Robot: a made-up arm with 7 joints. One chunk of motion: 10 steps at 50 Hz.
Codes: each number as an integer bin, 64 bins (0 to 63) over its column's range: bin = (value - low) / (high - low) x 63, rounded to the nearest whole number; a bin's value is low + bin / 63 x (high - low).
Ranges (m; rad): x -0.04..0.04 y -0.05..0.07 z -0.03..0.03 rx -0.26..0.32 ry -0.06..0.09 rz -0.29..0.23
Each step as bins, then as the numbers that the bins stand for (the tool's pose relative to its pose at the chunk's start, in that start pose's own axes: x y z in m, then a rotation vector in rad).
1 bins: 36 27 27 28 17 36
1 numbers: 0.0057 0.0014 -0.0043 -0.0022 -0.0195 0.0071
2 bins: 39 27 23 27 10 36
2 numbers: 0.0095 0.0014 -0.0081 -0.0114 -0.0362 0.0071
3 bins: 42 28 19 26 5 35
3 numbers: 0.0133 0.0033 -0.0119 -0.0206 -0.0481 -0.0011
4 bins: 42 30 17 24 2 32
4 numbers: 0.0133 0.0071 -0.0138 -0.0390 -0.0552 -0.0259
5 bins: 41 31 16 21 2 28
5 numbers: 0.0121 0.0090 -0.0148 -0.0667 -0.0552 -0.0589
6 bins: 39 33 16 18 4 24
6 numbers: 0.0095 0.0129 -0.0148 -0.0943 -0.0505 -0.0919
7 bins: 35 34 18 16 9 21
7 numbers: 0.0044 0.0148 -0.0129 -0.1127 -0.0386 -0.1167
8 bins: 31 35 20 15 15 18
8 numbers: -0.0006 0.0167 -0.0110 -0.1219 -0.0243 -0.1414
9 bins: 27 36 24 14 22 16
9 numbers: -0.0057 0.0186 -0.0071 -0.1311 -0.0076 -0.1579
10 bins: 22 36 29 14 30 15
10 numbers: -0.0121 0.0186 -0.0024 -0.1311 0.0114 -0.1662
